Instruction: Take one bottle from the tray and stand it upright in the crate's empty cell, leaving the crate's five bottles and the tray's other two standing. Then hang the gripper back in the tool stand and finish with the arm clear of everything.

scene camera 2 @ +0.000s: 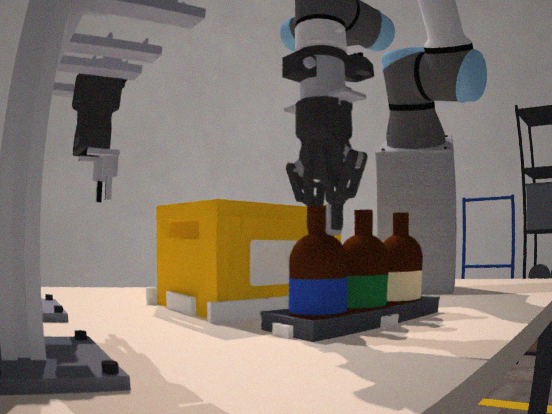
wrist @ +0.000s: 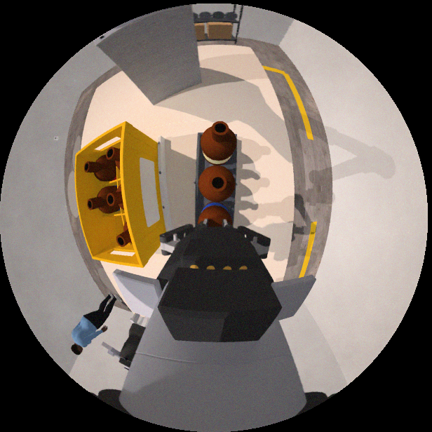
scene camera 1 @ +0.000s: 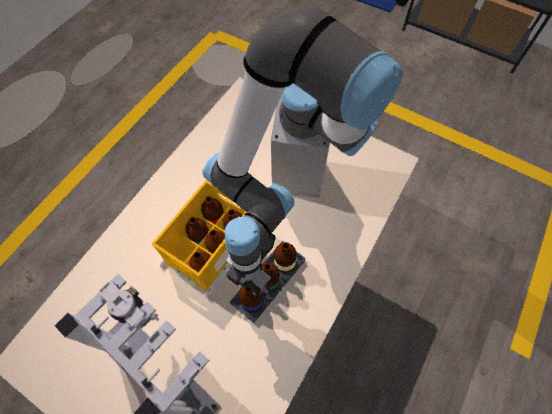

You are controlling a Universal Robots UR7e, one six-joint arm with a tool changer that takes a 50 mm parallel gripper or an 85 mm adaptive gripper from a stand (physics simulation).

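Scene:
Blue-labelled bottle (scene camera 2: pixel 318 262): 55 cm from the lens. Green-labelled bottle (scene camera 2: pixel 367 269): 61 cm from the lens. Cream-labelled bottle (scene camera 2: pixel 405 255): 68 cm from the lens. The blue-labelled bottle is nearer to the lens than the cream-labelled bottle; the marked spots on the blue-labelled bottle and the cream-labelled bottle are 17 cm apart.

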